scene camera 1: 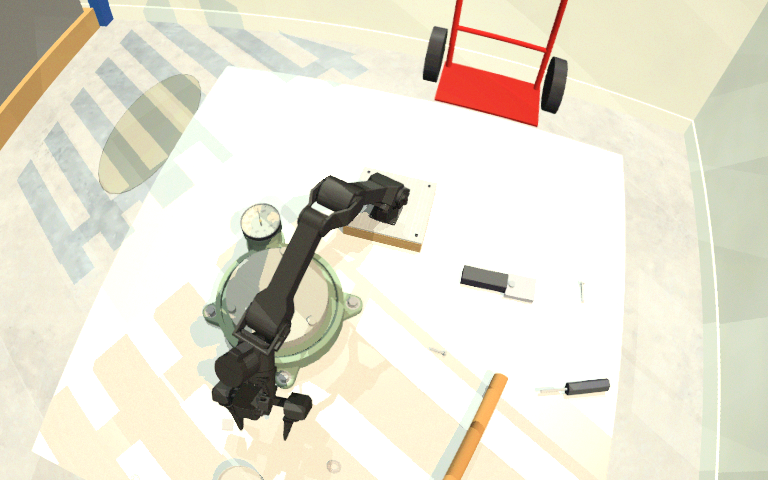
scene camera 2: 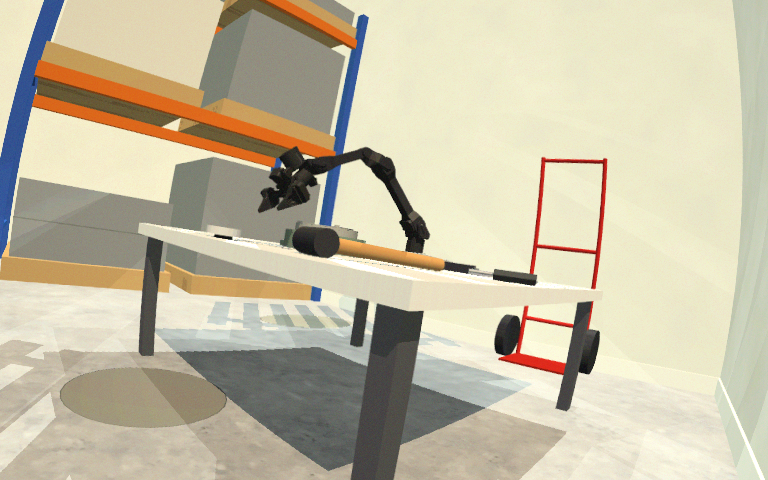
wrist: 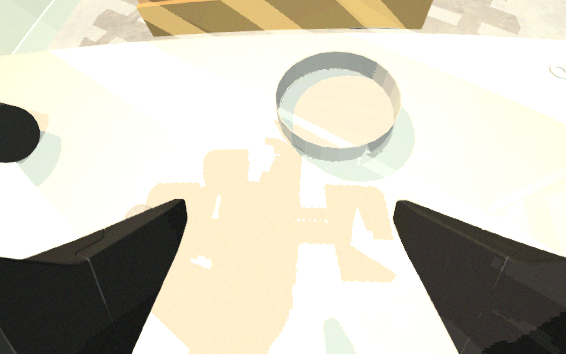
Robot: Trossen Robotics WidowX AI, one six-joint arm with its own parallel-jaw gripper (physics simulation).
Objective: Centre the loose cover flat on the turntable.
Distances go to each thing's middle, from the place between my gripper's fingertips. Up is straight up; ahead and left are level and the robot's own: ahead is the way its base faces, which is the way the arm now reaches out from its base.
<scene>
The round cover (scene camera 1: pixel 252 275) lies 30 cm behind my hand, 11 cm to the right of it and 3 cm below it. Also, from my hand: hammer (scene camera 2: pixel 322 242) 11 cm behind, 37 cm to the left, 7 cm below.
</scene>
